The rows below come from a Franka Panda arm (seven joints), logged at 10 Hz.
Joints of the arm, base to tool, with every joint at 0 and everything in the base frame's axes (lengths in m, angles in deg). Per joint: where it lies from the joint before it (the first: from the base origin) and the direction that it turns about. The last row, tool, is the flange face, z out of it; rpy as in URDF.
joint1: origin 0.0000 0.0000 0.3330 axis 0 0 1
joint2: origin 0.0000 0.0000 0.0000 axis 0 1 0
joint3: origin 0.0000 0.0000 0.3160 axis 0 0 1
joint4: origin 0.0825 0.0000 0.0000 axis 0 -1 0
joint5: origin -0.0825 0.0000 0.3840 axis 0 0 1
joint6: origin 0.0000 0.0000 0.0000 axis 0 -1 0
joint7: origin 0.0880 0.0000 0.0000 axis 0 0 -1
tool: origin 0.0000 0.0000 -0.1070 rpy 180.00 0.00 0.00
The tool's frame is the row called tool.
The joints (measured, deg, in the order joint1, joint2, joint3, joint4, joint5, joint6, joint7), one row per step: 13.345 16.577 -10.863 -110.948 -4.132 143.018 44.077; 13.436 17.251 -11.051 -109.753 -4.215 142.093 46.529; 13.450 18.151 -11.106 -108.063 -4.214 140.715 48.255; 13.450 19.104 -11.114 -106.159 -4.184 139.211 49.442; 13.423 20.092 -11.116 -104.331 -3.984 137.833 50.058; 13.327 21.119 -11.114 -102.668 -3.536 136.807 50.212; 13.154 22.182 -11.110 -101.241 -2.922 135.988 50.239; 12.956 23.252 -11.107 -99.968 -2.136 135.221 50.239; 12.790 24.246 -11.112 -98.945 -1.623 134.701 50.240; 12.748 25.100 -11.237 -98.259 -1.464 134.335 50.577; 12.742 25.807 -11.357 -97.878 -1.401 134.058 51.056
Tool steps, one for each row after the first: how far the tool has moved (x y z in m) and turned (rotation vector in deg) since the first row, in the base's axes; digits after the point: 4 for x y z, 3 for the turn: 0.0042 -0.0004 0.0007 0.370 0.161 -2.427; 0.0100 0.0000 0.0019 0.555 0.554 -4.186; 0.0163 0.0009 0.0041 0.609 0.955 -5.419; 0.0223 0.0016 0.0054 0.651 1.395 -6.208; 0.0282 0.0016 0.0055 0.807 1.745 -6.712; 0.0334 0.0007 0.0036 1.074 2.181 -7.237; 0.0379 -0.0004 0.0003 1.478 2.737 -7.846; 0.0418 -0.0015 -0.0038 1.679 3.211 -8.271; 0.0444 -0.0027 -0.0087 1.633 3.671 -8.831; 0.0458 -0.0037 -0.0142 1.554 4.187 -9.453
